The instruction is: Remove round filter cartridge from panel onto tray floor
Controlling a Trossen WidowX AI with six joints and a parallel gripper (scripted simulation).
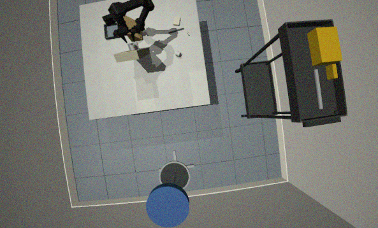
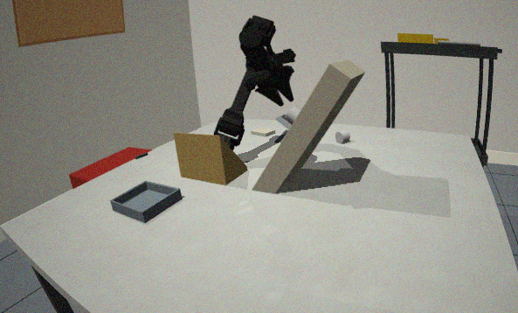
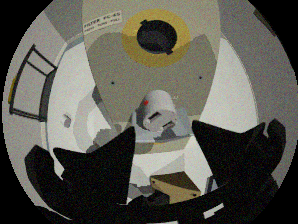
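My gripper tip is now 20 mm short of the white filter cartridge and 30 mm above it. The rest, counted from my gripper tip: grey tray (310 mm behind, 290 mm to the right, 210 mm below); flat beige tile (330 mm behind, 410 mm to the left, 220 mm below); beige service panel (60 mm ahead, 50 mm below).
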